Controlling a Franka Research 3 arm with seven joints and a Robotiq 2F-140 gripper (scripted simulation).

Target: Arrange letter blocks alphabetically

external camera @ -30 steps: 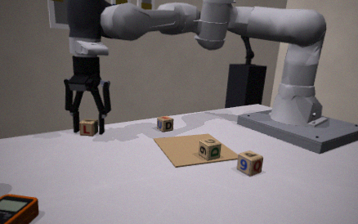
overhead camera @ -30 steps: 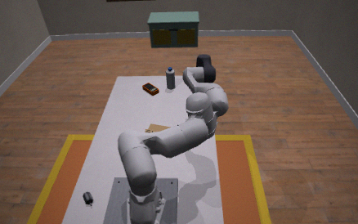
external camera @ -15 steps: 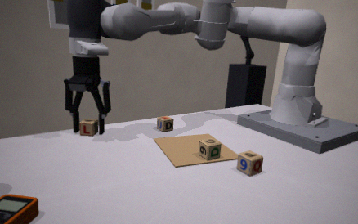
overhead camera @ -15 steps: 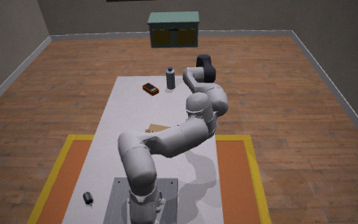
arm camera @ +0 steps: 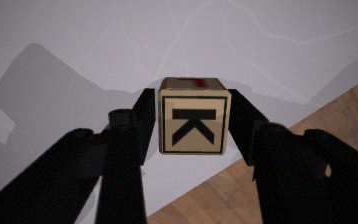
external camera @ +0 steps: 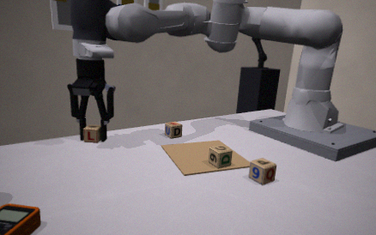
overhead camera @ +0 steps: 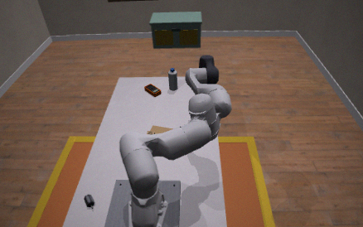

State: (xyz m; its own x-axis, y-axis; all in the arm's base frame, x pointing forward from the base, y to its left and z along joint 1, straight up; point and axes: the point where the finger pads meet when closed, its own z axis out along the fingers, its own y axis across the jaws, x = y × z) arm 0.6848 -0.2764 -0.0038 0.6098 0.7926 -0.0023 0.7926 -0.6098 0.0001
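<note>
Right now my hand is 24 cm past the tan mat, 26 cm to the right of it and 3 cm above it. Also, from my hand: small dark object 68 cm behind, 57 cm to the left, 2 cm below; block 24 cm behind, 7 cm to the left, 1 cm below; grey can 29 cm ahead, 23 cm to the left, 5 cm above.
</note>
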